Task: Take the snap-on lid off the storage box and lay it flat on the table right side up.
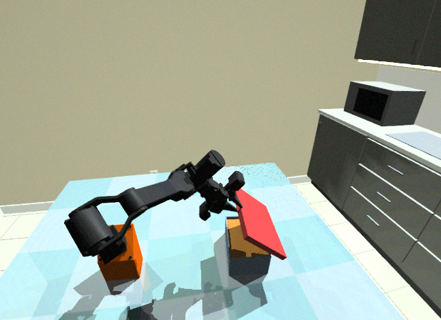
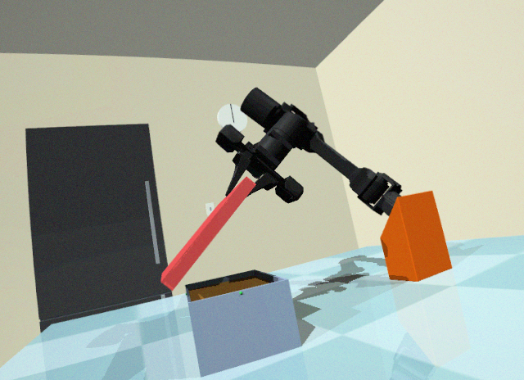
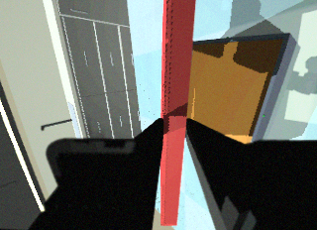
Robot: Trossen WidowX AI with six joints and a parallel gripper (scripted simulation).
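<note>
My gripper tip is 6 cm short of the red lid, 5 cm above it and 1 cm to the left of it. The rest, counted from my gripper tip: storage box 18 cm below, 3 cm ahead, 1 cm to the left.
</note>
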